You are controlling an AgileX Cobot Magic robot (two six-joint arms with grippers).
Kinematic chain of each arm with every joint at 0, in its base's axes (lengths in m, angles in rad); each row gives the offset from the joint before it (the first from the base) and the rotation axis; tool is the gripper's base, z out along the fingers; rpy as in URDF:
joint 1: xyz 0 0 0.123 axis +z
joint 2: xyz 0 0 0 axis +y
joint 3: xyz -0.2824 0 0.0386 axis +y
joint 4: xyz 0.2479 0 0.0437 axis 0.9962 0 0.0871
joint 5: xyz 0 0 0 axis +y
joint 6: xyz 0.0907 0 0.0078 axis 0.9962 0 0.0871
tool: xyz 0 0 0 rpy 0 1.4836 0
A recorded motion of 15 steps. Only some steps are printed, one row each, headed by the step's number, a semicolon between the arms.
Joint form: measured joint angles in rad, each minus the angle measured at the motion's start. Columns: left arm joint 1, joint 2, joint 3, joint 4, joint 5, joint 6; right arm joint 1, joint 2, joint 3, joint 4, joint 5, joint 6.
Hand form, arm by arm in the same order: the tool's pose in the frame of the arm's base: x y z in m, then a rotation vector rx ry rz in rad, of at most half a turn. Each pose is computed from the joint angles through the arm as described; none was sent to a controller.
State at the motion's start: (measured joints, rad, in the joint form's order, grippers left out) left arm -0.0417 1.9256 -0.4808 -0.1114 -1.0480 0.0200; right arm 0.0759 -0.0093 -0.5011 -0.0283 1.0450 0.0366
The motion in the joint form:
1: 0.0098 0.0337 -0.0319 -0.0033 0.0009 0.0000; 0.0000 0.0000 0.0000 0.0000 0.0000 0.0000
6: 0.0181 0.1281 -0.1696 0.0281 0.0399 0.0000; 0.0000 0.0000 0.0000 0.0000 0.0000 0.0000
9: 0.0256 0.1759 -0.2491 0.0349 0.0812 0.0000; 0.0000 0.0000 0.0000 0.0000 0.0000 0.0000
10: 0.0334 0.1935 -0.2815 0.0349 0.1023 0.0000; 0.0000 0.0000 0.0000 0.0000 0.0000 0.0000
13: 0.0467 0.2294 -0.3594 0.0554 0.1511 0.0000; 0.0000 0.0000 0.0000 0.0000 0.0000 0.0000
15: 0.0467 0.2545 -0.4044 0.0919 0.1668 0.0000; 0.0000 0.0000 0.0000 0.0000 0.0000 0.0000
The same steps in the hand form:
1: 0.3030 -0.0006 0.1010 -0.0732 1.8832 0.0460; -0.0056 -0.0027 0.2787 -0.0384 2.0177 0.0377
6: 0.3362 -0.0015 0.0903 -0.0492 1.8791 0.0332; -0.0056 -0.0027 0.2787 -0.0384 2.0177 0.0377
9: 0.3544 0.0000 0.0841 -0.0500 1.8886 0.0324; -0.0056 -0.0027 0.2787 -0.0384 2.0177 0.0377
10: 0.3616 0.0026 0.0818 -0.0579 1.8947 0.0362; -0.0056 -0.0027 0.2787 -0.0384 2.0177 0.0377
13: 0.3789 0.0059 0.0788 -0.0487 1.9015 0.0348; -0.0056 -0.0027 0.2787 -0.0384 2.0177 0.0377
15: 0.3890 0.0033 0.0765 -0.0078 1.8974 0.0228; -0.0056 -0.0027 0.2787 -0.0384 2.0177 0.0377

